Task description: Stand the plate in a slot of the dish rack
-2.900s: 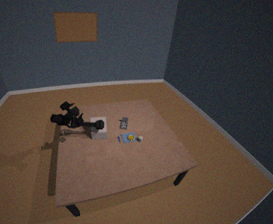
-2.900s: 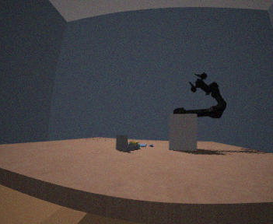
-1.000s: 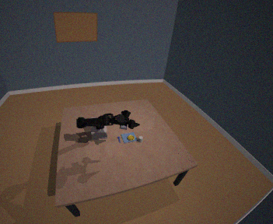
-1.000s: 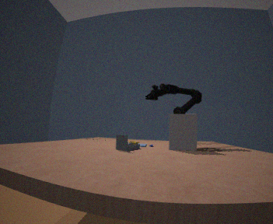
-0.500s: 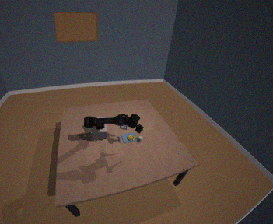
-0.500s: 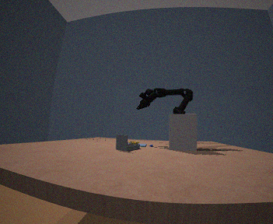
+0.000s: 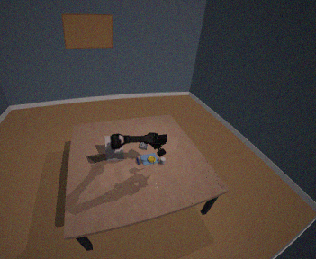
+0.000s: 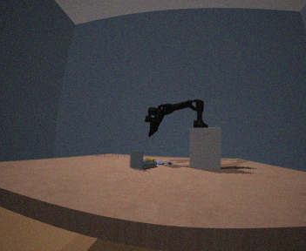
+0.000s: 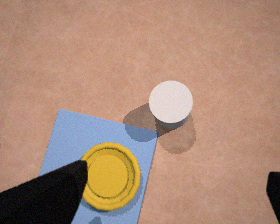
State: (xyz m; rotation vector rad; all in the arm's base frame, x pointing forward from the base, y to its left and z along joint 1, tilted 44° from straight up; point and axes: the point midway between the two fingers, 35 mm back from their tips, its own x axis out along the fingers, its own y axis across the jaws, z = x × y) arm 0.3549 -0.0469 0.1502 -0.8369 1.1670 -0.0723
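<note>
Right now my gripper tip is 4 cm past the yellow plate, 6 cm to the right of it and 16 cm above it. The rest, counted from my gripper tip: white cylinder: 6 cm ahead, 3 cm to the left, 15 cm below; then light blue mat: 6 cm behind, 8 cm to the left, 17 cm below.
</note>
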